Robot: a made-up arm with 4 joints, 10 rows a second.
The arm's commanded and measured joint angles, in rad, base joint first. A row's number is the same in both.
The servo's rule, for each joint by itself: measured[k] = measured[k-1] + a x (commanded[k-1-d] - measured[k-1]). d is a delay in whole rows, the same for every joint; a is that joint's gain. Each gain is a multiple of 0.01, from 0.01 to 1. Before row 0 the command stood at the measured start. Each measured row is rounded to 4 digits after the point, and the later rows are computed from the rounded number. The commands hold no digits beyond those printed.
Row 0, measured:
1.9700 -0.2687 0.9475 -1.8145
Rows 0 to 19, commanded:
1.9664 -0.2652 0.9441 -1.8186
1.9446 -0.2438 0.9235 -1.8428
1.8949 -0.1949 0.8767 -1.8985
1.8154 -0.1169 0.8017 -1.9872
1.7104 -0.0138 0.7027 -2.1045
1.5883 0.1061 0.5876 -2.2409
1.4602 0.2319 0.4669 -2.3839
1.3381 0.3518 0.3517 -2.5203
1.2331 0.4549 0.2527 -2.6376
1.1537 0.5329 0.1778 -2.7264
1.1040 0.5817 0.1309 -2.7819
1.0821 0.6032 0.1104 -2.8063
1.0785 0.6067 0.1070 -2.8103
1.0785 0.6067 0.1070 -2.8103
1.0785 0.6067 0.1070 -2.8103
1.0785 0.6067 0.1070 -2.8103
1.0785 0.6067 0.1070 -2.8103
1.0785 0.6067 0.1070 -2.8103
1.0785 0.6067 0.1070 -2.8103
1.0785 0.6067 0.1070 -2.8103
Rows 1 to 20, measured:
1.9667 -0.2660 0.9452 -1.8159
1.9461 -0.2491 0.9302 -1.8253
1.8985 -0.2079 0.8933 -1.8509
1.8212 -0.1387 0.8301 -1.8986
1.7182 -0.0438 0.7422 -1.9707
1.5974 0.0701 0.6355 -2.0653
1.4698 0.1931 0.5192 -2.1768
1.3473 0.3137 0.4036 -2.2970
1.2411 0.4210 0.2995 -2.4162
1.1598 0.5060 0.2155 -2.5248
1.1079 0.5635 0.1571 -2.6148
1.0839 0.5937 0.1249 -2.6818
1.0789 0.6036 0.1125 -2.7268
1.0785 0.6060 0.1087 -2.7560
1.0785 0.6065 0.1075 -2.7750
1.0785 0.6067 0.1072 -2.7874
1.0785 0.6067 0.1071 -2.7954
1.0785 0.6067 0.1070 -2.8006
1.0785 0.6067 0.1070 -2.8040
1.0785 0.6067 0.1070 -2.8062
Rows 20 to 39, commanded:
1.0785 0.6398 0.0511 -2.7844
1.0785 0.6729 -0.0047 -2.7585
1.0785 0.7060 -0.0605 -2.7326
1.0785 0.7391 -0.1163 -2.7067
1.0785 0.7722 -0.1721 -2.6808
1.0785 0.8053 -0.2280 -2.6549
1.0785 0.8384 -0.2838 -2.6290
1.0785 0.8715 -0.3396 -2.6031
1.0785 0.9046 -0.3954 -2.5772
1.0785 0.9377 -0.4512 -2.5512
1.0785 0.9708 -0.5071 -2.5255
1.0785 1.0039 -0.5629 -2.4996
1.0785 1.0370 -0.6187 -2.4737
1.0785 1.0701 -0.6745 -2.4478
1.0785 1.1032 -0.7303 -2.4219
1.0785 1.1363 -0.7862 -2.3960
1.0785 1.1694 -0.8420 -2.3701
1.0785 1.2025 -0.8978 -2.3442
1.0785 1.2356 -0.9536 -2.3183
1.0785 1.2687 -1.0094 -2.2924
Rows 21 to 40, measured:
1.0785 0.6319 0.0684 -2.7986
1.0785 0.6631 0.0180 -2.7846
1.0785 0.6957 -0.0362 -2.7664
1.0785 0.7287 -0.0915 -2.7455
1.0785 0.7618 -0.1471 -2.7229
1.0785 0.7949 -0.2029 -2.6991
1.0785 0.8280 -0.2587 -2.6746
1.0785 0.8611 -0.3145 -2.6496
1.0785 0.8942 -0.3703 -2.6243
1.0785 0.9273 -0.4261 -2.5987
1.0785 0.9604 -0.4820 -2.5731
1.0785 0.9935 -0.5378 -2.5474
1.0785 1.0266 -0.5936 -2.5216
1.0785 1.0597 -0.6494 -2.4958
1.0785 1.0928 -0.7052 -2.4699
1.0785 1.1259 -0.7611 -2.4440
1.0785 1.1590 -0.8169 -2.4181
1.0785 1.1921 -0.8727 -2.3922
1.0785 1.2252 -0.9285 -2.3663
1.0785 1.2583 -0.9843 -2.3404

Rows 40 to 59, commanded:
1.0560 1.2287 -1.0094 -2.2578
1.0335 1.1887 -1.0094 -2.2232
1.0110 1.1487 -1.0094 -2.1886
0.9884 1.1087 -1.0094 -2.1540
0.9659 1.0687 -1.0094 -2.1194
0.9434 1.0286 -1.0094 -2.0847
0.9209 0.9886 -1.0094 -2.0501
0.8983 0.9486 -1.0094 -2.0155
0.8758 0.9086 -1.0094 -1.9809
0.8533 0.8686 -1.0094 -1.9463
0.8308 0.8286 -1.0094 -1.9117
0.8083 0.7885 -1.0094 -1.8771
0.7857 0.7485 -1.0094 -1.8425
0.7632 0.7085 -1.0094 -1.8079
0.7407 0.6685 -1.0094 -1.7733
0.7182 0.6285 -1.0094 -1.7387
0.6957 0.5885 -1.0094 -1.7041
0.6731 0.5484 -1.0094 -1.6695
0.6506 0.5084 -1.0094 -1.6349
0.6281 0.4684 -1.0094 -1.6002
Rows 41 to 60, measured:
1.0576 1.2358 -1.0016 -2.3115
1.0352 1.2000 -1.0070 -2.2806
1.0127 1.1610 -1.0087 -2.2484
0.9901 1.1213 -1.0092 -2.2154
0.9676 1.0813 -1.0093 -2.1818
0.9451 1.0412 -1.0094 -2.1478
0.9226 1.0012 -1.0094 -2.1136
0.9000 0.9612 -1.0094 -2.0793
0.8775 0.9212 -1.0094 -2.0449
0.8550 0.8812 -1.0094 -2.0104
0.8325 0.8412 -1.0094 -1.9759
0.8100 0.8011 -1.0094 -1.9413
0.7874 0.7611 -1.0094 -1.9067
0.7649 0.7211 -1.0094 -1.8721
0.7424 0.6811 -1.0094 -1.8375
0.7199 0.6411 -1.0094 -1.8029
0.6974 0.6011 -1.0094 -1.7683
0.6748 0.5610 -1.0094 -1.7337
0.6523 0.5210 -1.0094 -1.6991
0.6298 0.4810 -1.0094 -1.6645

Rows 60 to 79, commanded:
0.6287 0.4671 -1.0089 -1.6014
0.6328 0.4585 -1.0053 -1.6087
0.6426 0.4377 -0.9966 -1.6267
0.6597 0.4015 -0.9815 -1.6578
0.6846 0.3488 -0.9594 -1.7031
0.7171 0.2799 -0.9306 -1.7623
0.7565 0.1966 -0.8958 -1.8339
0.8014 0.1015 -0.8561 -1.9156
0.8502 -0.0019 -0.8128 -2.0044
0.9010 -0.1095 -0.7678 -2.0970
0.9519 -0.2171 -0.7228 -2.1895
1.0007 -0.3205 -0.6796 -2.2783
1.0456 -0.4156 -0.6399 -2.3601
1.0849 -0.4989 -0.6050 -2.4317
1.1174 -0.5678 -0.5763 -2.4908
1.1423 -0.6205 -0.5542 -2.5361
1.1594 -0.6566 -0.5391 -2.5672
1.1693 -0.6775 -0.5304 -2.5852
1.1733 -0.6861 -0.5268 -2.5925
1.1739 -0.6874 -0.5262 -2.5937
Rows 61 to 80, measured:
0.6288 0.4704 -1.0091 -1.6424
0.6325 0.4614 -1.0065 -1.6306
0.6419 0.4434 -0.9997 -1.6292
0.6585 0.4116 -0.9871 -1.6392
0.6828 0.3639 -0.9680 -1.6616
0.7147 0.3001 -0.9422 -1.6968
0.7536 0.2214 -0.9102 -1.7448
0.7981 0.1303 -0.8729 -1.8046
0.8466 0.0298 -0.8314 -1.8745
0.8972 -0.0761 -0.7875 -1.9524
0.9481 -0.1833 -0.7429 -2.0354
0.9970 -0.2876 -0.6992 -2.1204
1.0422 -0.3849 -0.6583 -2.2043
1.0819 -0.4715 -0.6215 -2.2839
1.1149 -0.5447 -0.5903 -2.3563
1.1404 -0.6023 -0.5654 -2.4192
1.1581 -0.6436 -0.5473 -2.4710
1.1685 -0.6694 -0.5356 -2.5110
1.1730 -0.6821 -0.5295 -2.5395
1.1738 -0.6861 -0.5272 -2.5585

